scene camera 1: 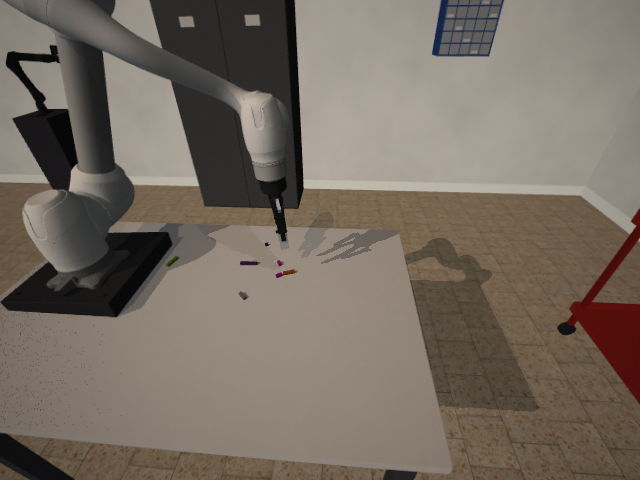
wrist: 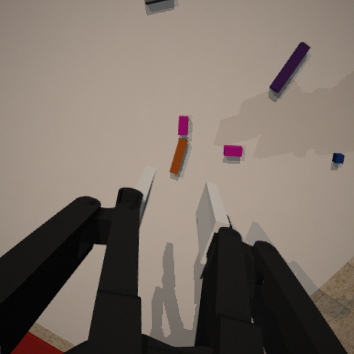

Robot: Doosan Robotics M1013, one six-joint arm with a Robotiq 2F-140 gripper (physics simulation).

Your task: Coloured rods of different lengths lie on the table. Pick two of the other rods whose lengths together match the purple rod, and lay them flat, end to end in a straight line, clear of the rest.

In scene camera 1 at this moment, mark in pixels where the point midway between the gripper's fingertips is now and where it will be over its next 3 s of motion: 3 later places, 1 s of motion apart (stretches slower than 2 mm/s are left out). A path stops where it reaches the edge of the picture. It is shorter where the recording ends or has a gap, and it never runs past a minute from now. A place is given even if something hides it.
My gripper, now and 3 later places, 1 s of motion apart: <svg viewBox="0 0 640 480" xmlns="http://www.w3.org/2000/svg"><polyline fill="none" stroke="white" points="283,244 289,270 288,270 287,271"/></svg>
